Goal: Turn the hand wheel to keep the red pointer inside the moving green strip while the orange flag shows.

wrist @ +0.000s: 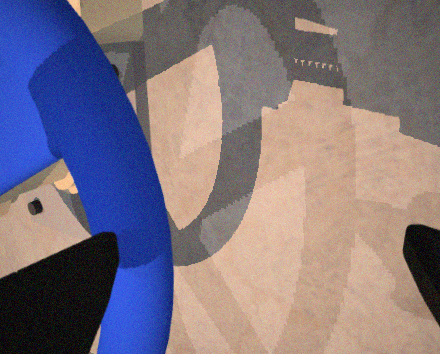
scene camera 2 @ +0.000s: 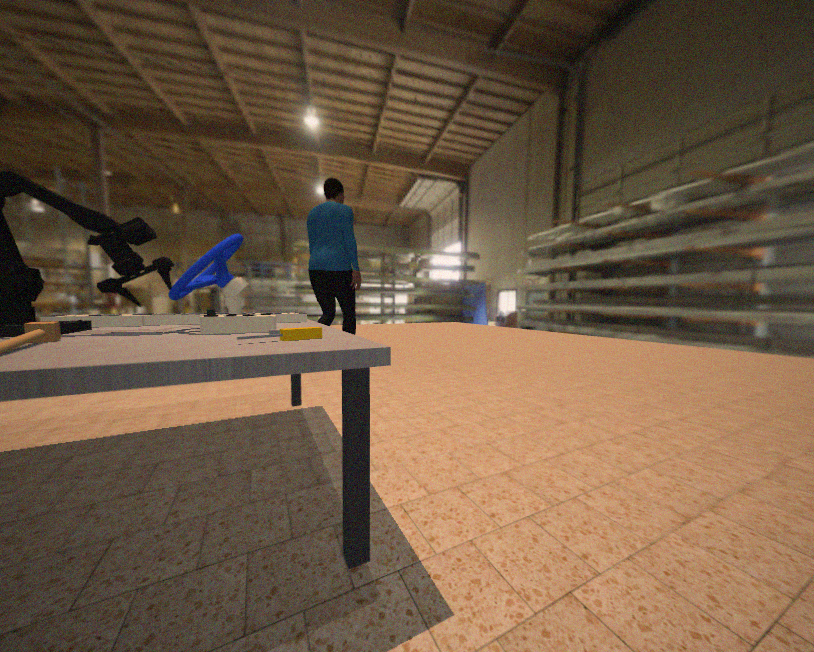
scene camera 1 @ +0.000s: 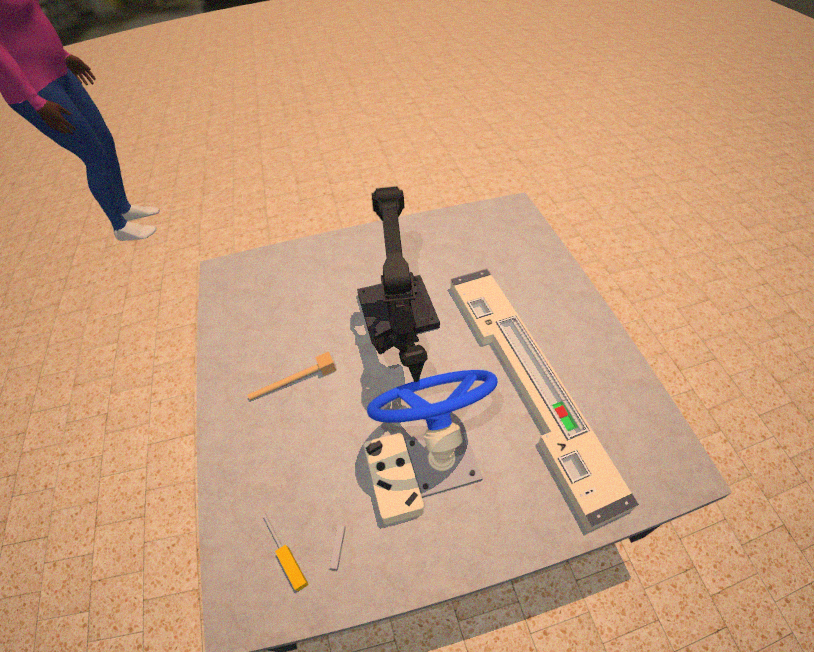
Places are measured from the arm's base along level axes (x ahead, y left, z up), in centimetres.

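Where they show: gripper, fingertip midpoint: (wrist: 262, 244) (scene camera 2: 156, 299) (scene camera 1: 412, 373); arm's base, origin of the base link: (scene camera 2: 13, 323).
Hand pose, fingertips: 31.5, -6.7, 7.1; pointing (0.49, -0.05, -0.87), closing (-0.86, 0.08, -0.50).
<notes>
Things, the pixels of their top centre, and the offset from my fingertips, as dx, dy, dz. "pt": a spot on its surface instead. Level surfaces: height alone.
- grey table, its level: dz -9.9
- long beige gauge panel, its level: dz -5.6
- red pointer, surface spot: (scene camera 1: 561, 412) pt +22.6, +32.6, -5.9
- green strip, surface spot: (scene camera 1: 569, 423) pt +26.1, +32.9, -5.9
- wooden mallet, middle of its top: (scene camera 1: 288, 373) (scene camera 2: 22, 325) -16.6, -31.1, -5.5
- yellow-handled screwdriver, middle of its top: (scene camera 1: 280, 547) (scene camera 2: 282, 329) +29.0, -43.8, -7.1
- hex key, middle of its top: (scene camera 1: 337, 546) +32.6, -31.3, -8.4
The blue hand wheel (scene camera 1: 385, 409) (scene camera 2: 207, 267) (wrist: 106, 140) stands tilted on its beige post in the middle of the grey table (scene camera 1: 269, 311). My gripper (scene camera 1: 416, 373) (scene camera 2: 164, 265) is open and empty. It points down at the wheel's far rim, close to it. In the wrist view the rim passes beside one black finger (wrist: 74, 291). On the long beige gauge panel (scene camera 1: 527, 336) to the right, the red pointer (scene camera 1: 561, 412) sits inside the green strip (scene camera 1: 569, 423), near its far end. I see no orange flag.
A wooden mallet (scene camera 1: 295, 377) lies left of the arm. A beige control box (scene camera 1: 394, 479) sits in front of the wheel. A yellow-handled screwdriver (scene camera 1: 291, 567) (scene camera 2: 301, 333) and a hex key (scene camera 1: 340, 550) lie near the front edge. A person (scene camera 1: 107, 168) (scene camera 2: 333, 252) stands off the table.
</notes>
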